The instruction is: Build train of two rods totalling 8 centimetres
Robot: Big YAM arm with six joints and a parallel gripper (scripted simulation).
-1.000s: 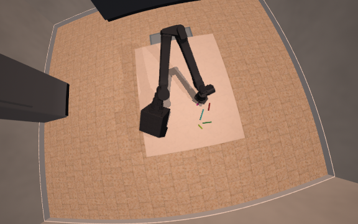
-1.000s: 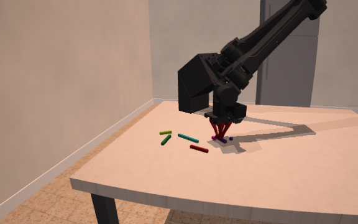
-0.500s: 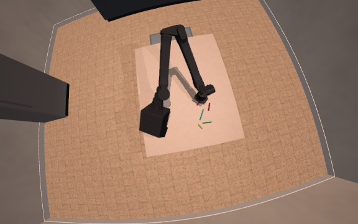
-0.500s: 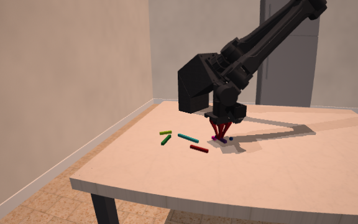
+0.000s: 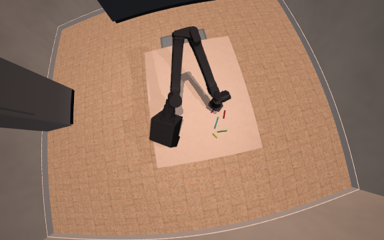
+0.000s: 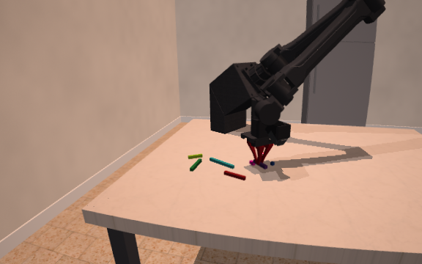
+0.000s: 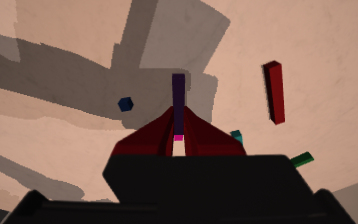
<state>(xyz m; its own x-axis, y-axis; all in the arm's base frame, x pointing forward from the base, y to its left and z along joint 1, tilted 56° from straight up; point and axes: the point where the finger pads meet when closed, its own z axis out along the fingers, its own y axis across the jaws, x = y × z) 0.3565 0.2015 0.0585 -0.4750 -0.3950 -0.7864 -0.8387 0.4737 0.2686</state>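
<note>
Right now my hand is 1 cm to the right of the purple rod and 1 cm above it. Round my hand: red rod 9 cm ahead, 4 cm to the right, 2 cm below; magenta rod 3 cm to the right, 2 cm below, 2 cm behind; blue rod 4 cm behind, 3 cm to the left, 2 cm below.
</note>
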